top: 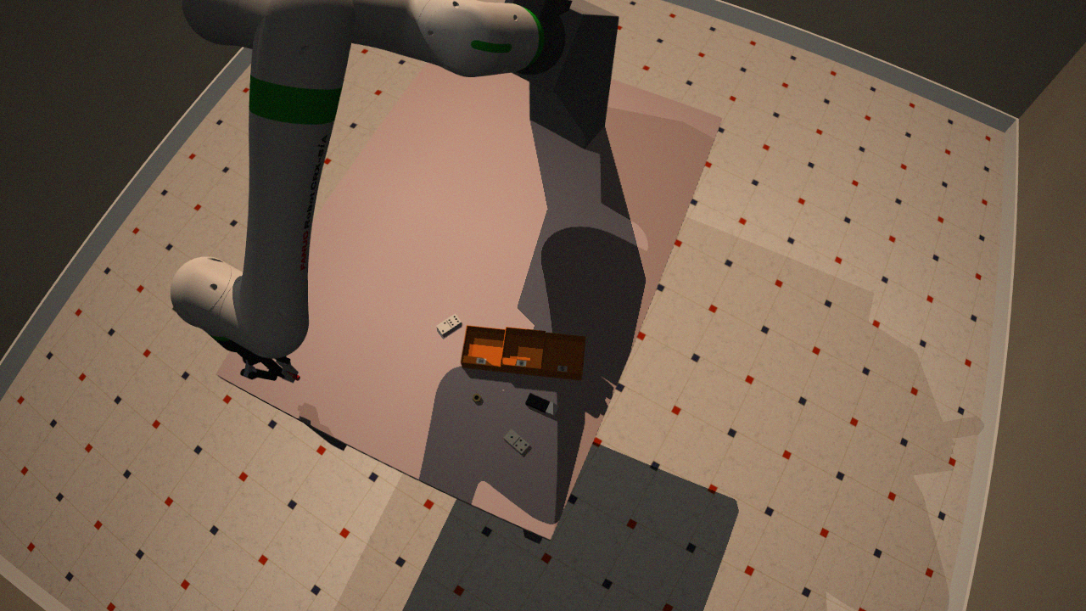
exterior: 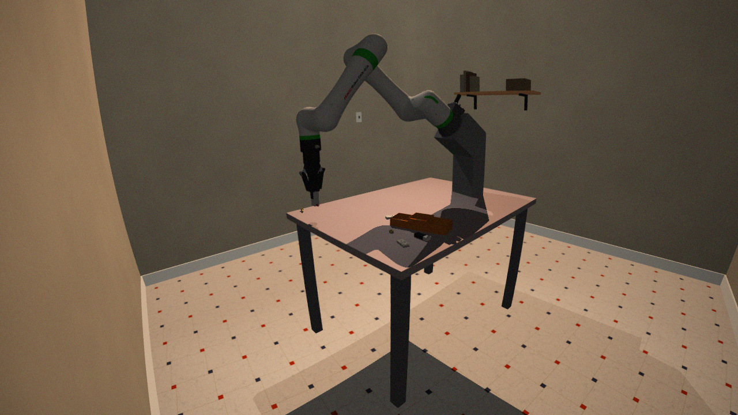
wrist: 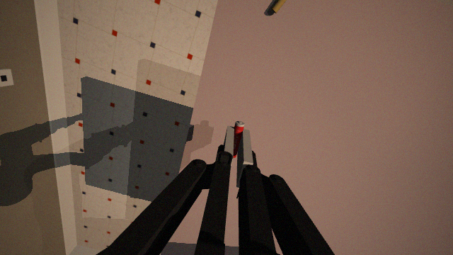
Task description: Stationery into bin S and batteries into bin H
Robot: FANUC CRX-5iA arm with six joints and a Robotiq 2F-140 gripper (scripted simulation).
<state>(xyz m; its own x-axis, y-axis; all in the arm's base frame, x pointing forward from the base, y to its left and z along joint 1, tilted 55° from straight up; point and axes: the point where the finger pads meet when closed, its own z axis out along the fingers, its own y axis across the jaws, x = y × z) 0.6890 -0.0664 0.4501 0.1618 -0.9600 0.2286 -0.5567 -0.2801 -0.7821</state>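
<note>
Now: hand 270 mm past the black block, 450 mm to the right of it and 90 mm above it. Round my hand: grey domino (170 mm behind, 450 mm to the left, 100 mm below); then ring-like part (200 mm behind, 330 mm to the left, 100 mm below); then red battery (30 mm below).
</note>
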